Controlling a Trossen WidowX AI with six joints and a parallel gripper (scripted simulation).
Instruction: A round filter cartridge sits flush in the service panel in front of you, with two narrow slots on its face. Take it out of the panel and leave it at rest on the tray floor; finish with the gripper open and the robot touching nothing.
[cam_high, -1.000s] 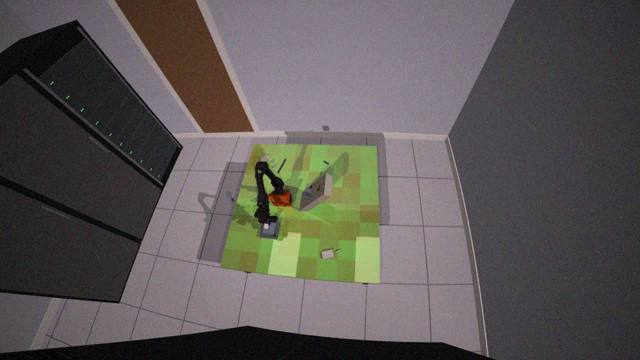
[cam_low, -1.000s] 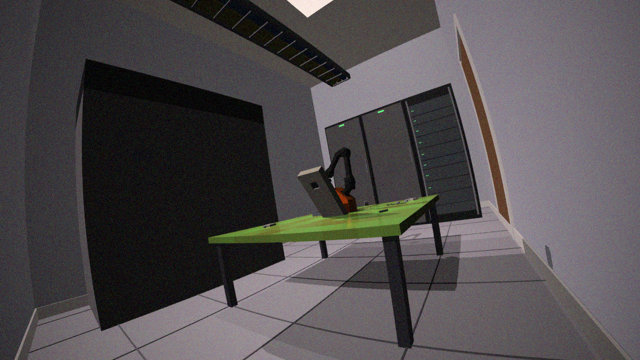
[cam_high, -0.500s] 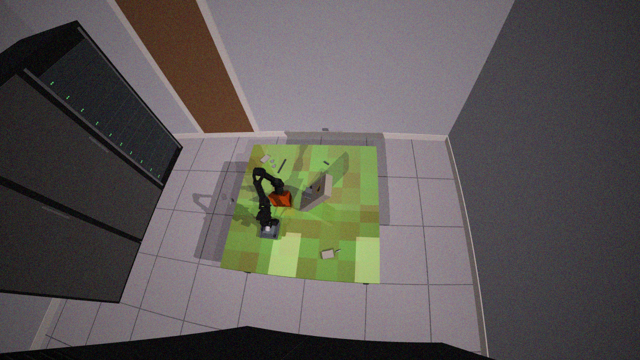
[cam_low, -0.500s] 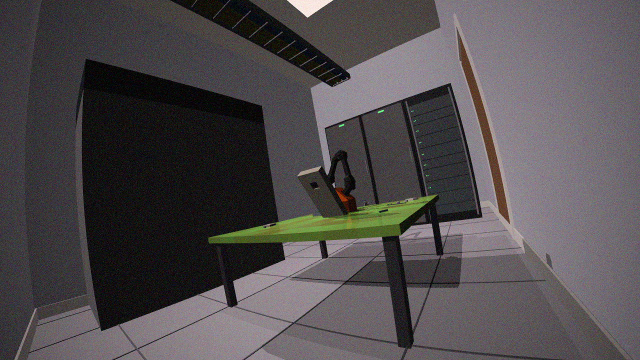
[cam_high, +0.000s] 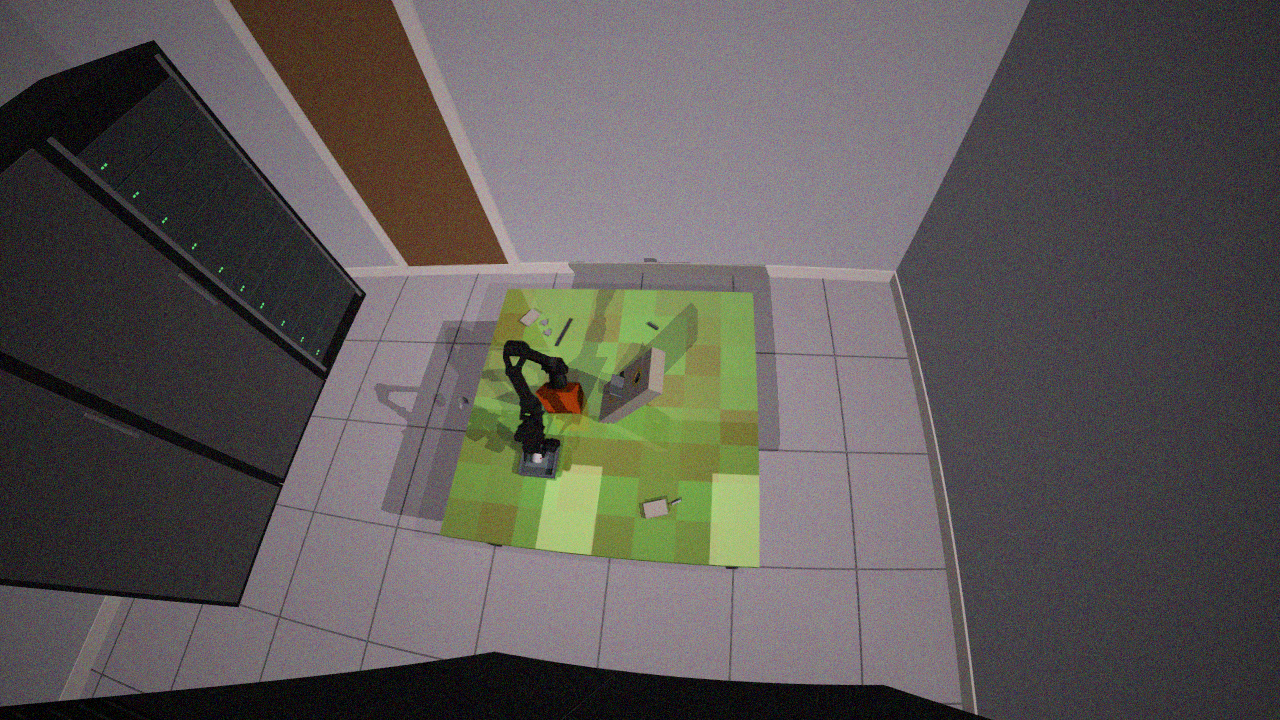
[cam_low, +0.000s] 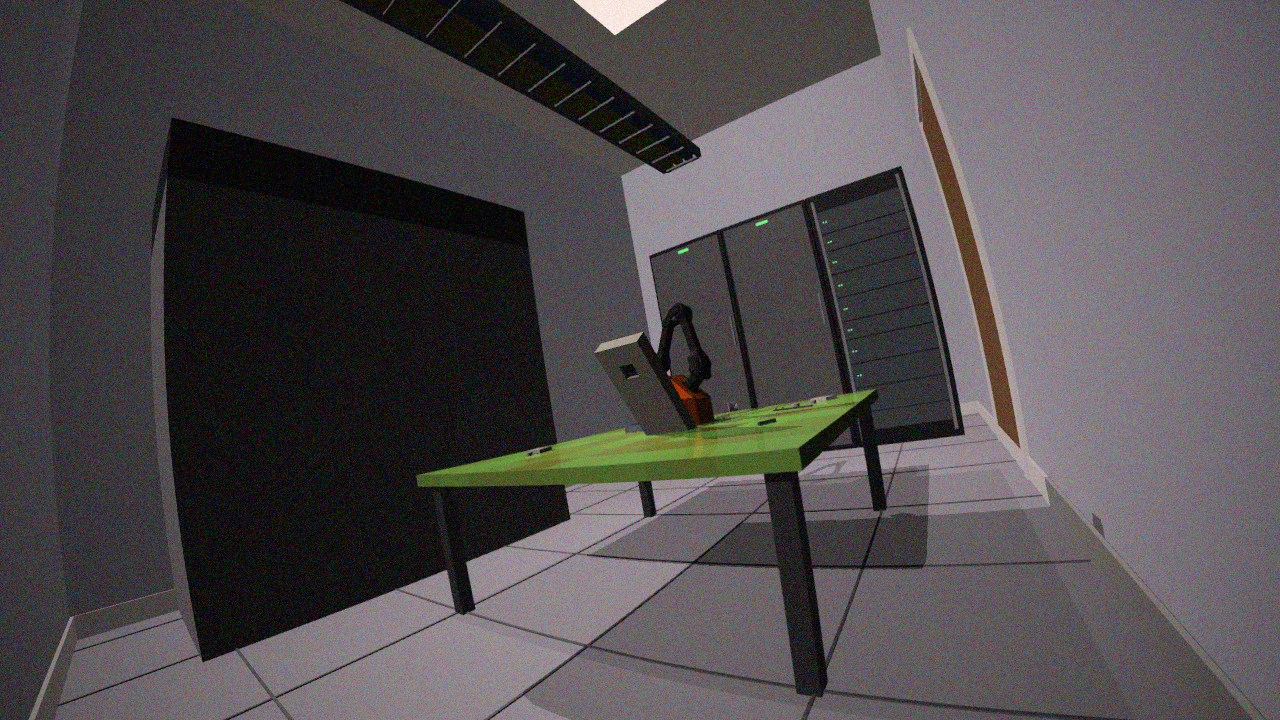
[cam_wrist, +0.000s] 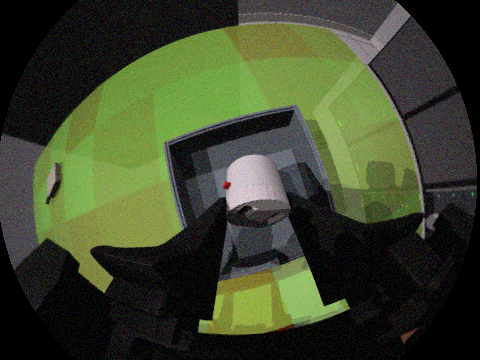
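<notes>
The round filter cartridge is right at my gripper tip. The rest, counted from my gripper tip: grey service panel: 38 cm ahead, 27 cm to the left, 13 cm above; dark square tray: 1 cm to the right, 4 cm below; small white thing: 42 cm behind, 23 cm to the left, 2 cm below.
</notes>
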